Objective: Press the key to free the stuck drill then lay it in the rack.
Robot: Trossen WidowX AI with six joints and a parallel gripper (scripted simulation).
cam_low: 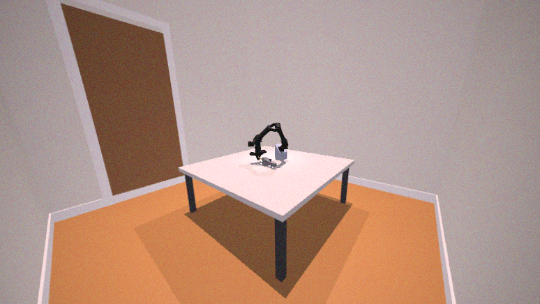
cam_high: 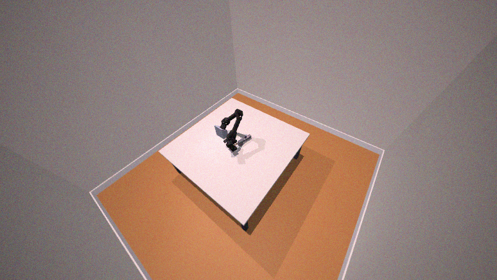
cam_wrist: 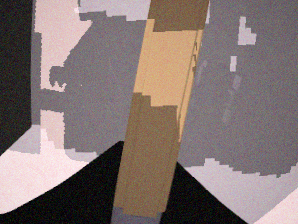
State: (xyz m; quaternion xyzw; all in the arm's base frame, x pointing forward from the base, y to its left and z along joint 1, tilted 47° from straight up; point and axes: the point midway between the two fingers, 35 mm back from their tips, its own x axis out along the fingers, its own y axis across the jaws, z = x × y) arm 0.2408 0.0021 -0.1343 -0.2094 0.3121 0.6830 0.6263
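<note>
Right now my gripper tip is 40 mm to the right of the drill and 30 mm below it. Round my gripper tip: key: 20 mm ahead, 220 mm to the left, 30 mm above; then dark box: 70 mm behind, 30 mm to the left.
</note>
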